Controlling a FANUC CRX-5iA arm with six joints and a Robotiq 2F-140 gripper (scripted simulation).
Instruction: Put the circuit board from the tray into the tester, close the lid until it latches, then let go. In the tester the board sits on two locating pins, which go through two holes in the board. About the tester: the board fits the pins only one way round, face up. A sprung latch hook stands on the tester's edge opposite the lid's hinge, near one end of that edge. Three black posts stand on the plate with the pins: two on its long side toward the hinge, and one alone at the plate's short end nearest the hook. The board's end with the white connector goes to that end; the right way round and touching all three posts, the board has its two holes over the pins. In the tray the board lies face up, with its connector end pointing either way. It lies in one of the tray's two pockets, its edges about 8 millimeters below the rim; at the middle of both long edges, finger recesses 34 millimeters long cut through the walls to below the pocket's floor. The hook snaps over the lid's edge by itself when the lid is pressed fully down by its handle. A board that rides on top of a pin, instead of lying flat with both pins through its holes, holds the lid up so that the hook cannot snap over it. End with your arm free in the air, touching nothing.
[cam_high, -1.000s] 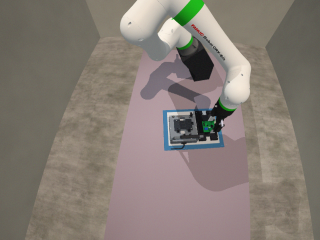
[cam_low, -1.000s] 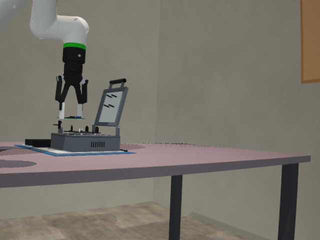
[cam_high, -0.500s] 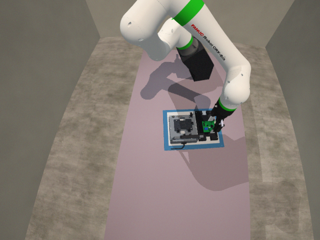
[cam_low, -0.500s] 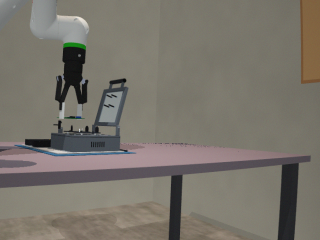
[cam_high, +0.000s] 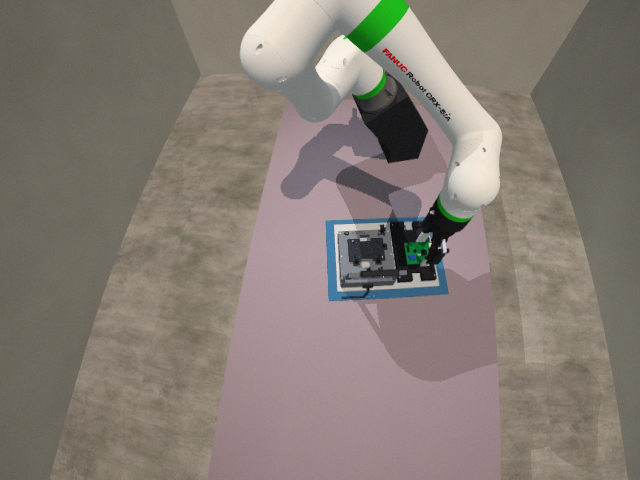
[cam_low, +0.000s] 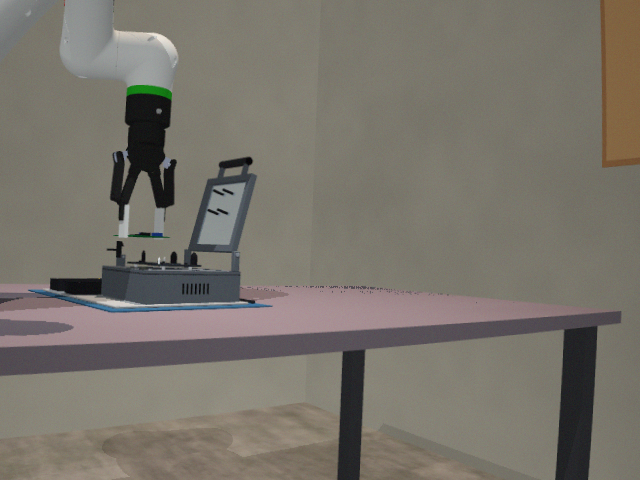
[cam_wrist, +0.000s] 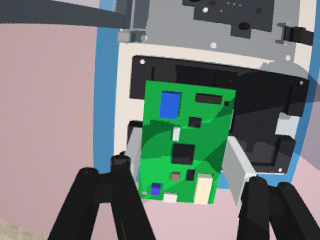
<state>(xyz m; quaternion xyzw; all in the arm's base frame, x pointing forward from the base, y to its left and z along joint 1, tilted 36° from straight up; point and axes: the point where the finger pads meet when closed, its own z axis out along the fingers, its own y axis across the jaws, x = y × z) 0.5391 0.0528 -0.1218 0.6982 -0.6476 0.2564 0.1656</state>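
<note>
Now: hand 2 cm above the green circuit board. The rest, counted from my hand: tester lid 9 cm ahead, 17 cm to the right, 4 cm above; then latch hook 10 cm behind, 11 cm to the right, 5 cm below; then tester 13 cm to the right, 3 cm below.
</note>
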